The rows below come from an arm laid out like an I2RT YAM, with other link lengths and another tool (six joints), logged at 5 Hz.
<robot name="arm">
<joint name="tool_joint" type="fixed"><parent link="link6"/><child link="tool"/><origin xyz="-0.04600 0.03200 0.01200" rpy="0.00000 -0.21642 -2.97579"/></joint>
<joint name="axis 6" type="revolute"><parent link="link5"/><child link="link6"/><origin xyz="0.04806 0.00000 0.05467" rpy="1.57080 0.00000 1.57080"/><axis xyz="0 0 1"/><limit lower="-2.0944" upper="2.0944"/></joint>
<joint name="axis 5" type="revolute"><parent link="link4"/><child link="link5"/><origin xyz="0.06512 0.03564 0.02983" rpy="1.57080 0.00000 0.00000"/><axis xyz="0 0 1"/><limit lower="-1.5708" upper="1.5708"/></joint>
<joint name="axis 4" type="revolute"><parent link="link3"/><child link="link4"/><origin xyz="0.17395 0.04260 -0.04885" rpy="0.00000 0.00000 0.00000"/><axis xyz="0 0 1"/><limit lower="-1.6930" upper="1.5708"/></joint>
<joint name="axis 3" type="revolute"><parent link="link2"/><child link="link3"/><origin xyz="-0.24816 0.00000 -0.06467" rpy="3.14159 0.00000 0.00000"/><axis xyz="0 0 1"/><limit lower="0.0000" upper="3.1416"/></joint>
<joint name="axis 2" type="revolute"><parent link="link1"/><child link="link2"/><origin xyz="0.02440 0.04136 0.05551" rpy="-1.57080 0.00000 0.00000"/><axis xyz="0 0 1"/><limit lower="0.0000" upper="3.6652"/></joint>
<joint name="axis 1" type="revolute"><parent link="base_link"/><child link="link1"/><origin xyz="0.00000 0.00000 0.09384" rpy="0.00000 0.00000 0.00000"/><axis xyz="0 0 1"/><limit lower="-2.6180" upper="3.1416"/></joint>
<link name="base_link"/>
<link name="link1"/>
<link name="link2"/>
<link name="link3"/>
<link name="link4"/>
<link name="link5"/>
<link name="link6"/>
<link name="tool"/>
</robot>
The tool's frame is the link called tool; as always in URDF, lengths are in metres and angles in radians.
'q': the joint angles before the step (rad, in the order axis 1, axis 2, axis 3, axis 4, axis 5, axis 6). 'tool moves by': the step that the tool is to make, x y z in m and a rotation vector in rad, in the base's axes. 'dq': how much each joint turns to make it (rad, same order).
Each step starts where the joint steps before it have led.
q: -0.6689, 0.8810, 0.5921, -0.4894, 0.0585, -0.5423
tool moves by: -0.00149, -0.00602, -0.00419, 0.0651, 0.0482, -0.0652
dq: -0.0810, 0.0708, 0.0009, -0.0091, -0.0239, 0.0008
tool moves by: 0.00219, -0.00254, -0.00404, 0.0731, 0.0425, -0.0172
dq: -0.0244, 0.0807, 0.0039, -0.0046, -0.0229, 0.0091
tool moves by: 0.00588, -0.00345, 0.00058, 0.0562, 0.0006, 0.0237
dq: -0.0121, 0.0676, 0.0224, 0.0051, -0.0529, -0.0066
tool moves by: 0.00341, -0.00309, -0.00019, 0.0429, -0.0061, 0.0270
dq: -0.0188, 0.0483, 0.0135, 0.0071, -0.0538, -0.0196
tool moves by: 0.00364, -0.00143, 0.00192, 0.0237, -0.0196, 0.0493
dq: -0.0002, 0.0268, 0.0180, 0.0022, -0.0522, -0.0258
